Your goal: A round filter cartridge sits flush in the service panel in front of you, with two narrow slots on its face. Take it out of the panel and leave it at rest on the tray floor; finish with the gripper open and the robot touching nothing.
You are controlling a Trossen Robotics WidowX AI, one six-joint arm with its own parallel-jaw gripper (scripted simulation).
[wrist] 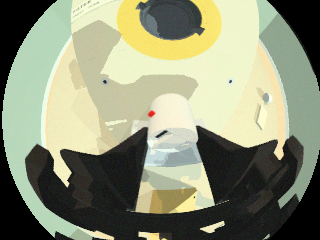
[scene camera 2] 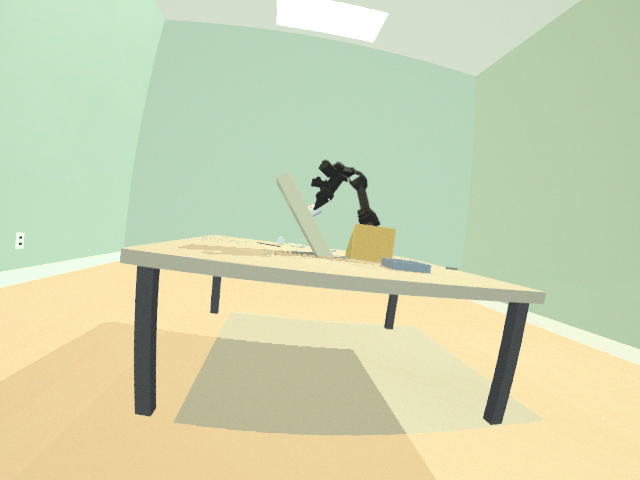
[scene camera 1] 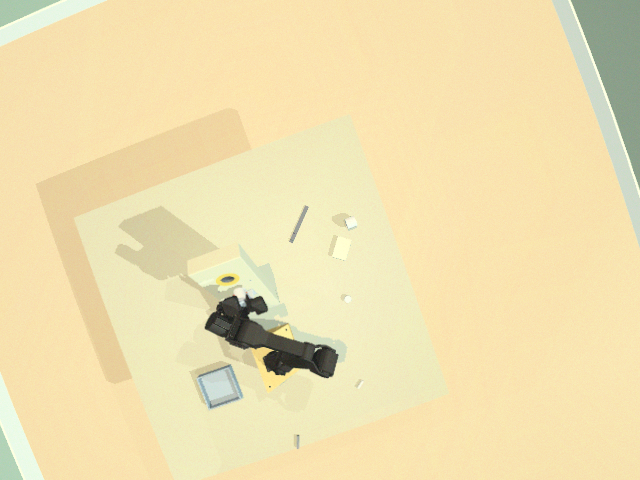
same spot on service panel: (wrist: 127, 61) = (scene camera 1: 223, 288)
